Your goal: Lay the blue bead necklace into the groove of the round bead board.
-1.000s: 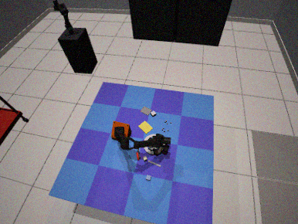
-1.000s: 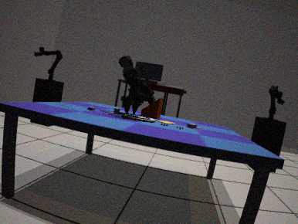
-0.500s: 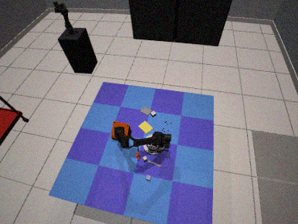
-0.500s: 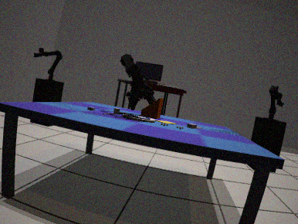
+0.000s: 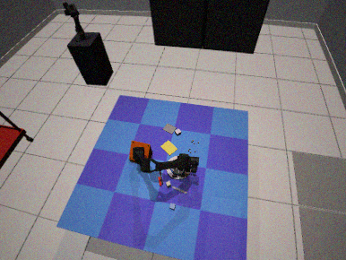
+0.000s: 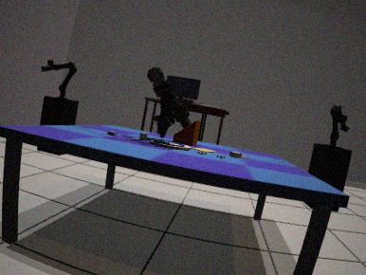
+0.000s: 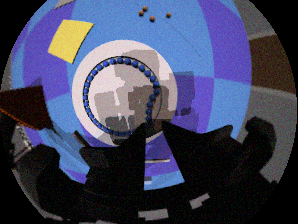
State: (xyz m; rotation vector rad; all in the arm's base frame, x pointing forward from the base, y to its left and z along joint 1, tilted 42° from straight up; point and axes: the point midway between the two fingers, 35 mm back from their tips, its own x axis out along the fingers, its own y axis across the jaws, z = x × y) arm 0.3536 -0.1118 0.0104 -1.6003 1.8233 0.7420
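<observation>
My gripper tip is 50 mm past the round white bead board, 40 mm to the right of it and 30 mm above it. Also, from my gripper tip: red-handled tool: 170 mm behind, 80 mm to the right, 30 mm below; yellow card: 210 mm to the left, 160 mm behind, 40 mm below; thin pale stick: 140 mm to the right, 40 mm below, 20 mm behind.
</observation>
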